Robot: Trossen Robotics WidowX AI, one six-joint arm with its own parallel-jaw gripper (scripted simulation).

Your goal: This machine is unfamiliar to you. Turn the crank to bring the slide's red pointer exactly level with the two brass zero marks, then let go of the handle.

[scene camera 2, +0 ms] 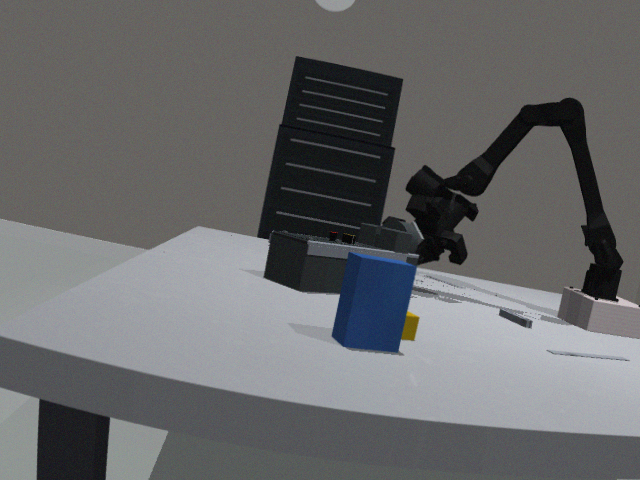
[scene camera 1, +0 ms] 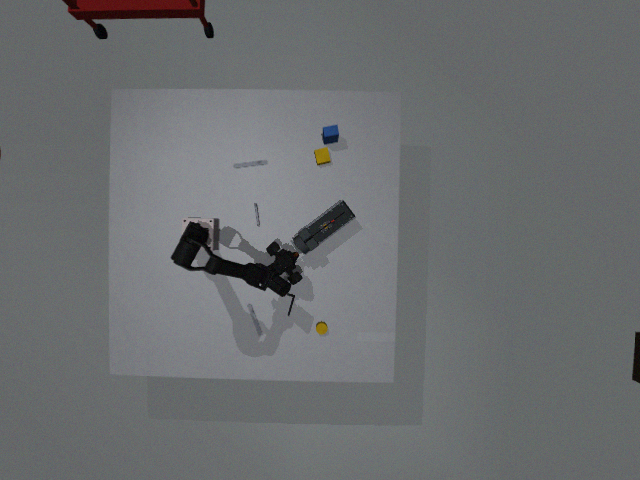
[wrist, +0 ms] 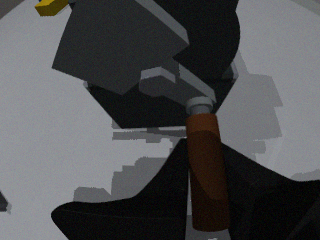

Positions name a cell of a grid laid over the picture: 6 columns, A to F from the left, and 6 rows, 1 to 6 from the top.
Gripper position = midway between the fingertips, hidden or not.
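Observation:
The gripper (scene camera 2: D4) is there for you, and you'd also find the gripper in scene camera 1 (scene camera 1: C4) and in the wrist view (wrist: D4). As for the things, there's a brown crank handle (wrist: D5), and there's a blue block (scene camera 2: D4).

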